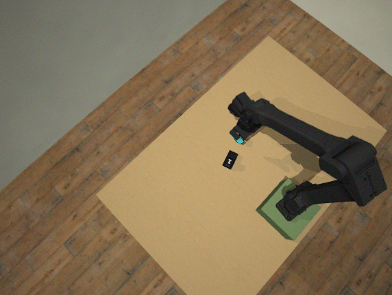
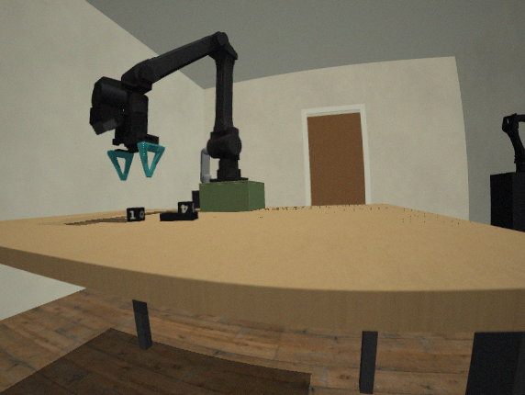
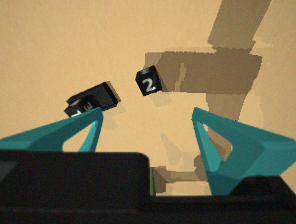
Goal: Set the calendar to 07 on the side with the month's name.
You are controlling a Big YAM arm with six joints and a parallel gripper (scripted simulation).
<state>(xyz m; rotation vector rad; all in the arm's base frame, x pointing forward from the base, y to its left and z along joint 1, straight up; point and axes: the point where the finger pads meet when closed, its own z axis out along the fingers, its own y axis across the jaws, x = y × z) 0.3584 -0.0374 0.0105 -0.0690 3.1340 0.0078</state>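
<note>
The digit cube lies 9 cm below my hand. Also, from my hand: black calendar tray 10 cm to the left, 10 cm below, 5 cm behind.
</note>
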